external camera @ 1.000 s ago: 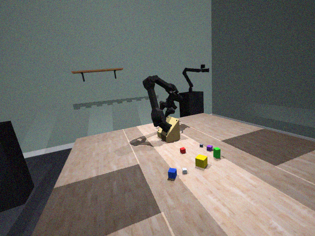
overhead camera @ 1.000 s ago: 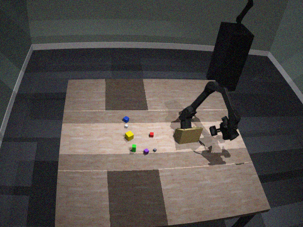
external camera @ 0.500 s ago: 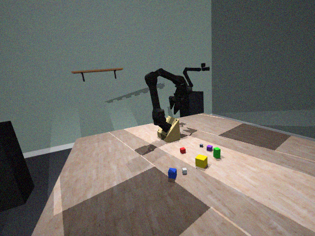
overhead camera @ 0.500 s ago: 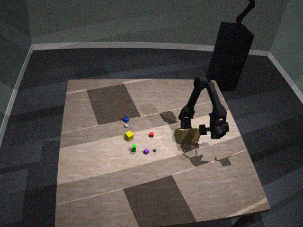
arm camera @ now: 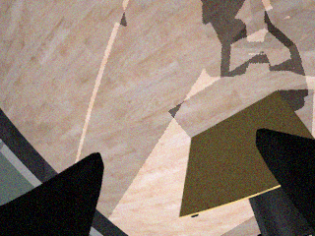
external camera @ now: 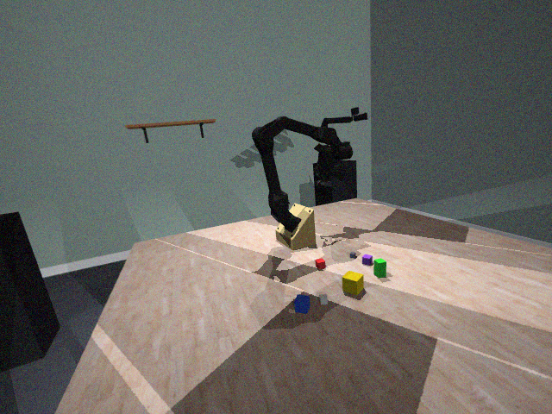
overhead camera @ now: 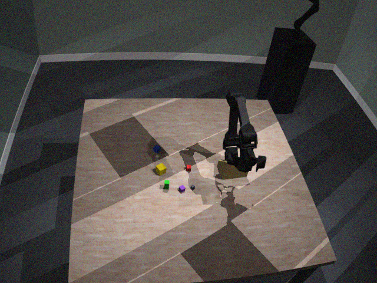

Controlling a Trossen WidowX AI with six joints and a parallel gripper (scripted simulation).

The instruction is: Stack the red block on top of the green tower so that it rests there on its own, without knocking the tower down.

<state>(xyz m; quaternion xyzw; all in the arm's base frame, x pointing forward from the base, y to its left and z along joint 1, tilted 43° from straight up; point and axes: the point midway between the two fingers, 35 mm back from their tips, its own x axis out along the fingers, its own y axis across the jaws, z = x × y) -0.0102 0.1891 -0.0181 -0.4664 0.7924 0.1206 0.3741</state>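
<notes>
Now: gripper tip 250 mm short of the red cube, 180 mm to the left of it and 150 mm above it. Also, from my gripper tip: dark cube (250 mm ahead, 50 mm to the right, 160 mm below); purple cube (310 mm ahead, 50 mm to the right, 150 mm below); yellow cube (400 mm ahead, 180 mm to the right, 140 mm below).
</notes>
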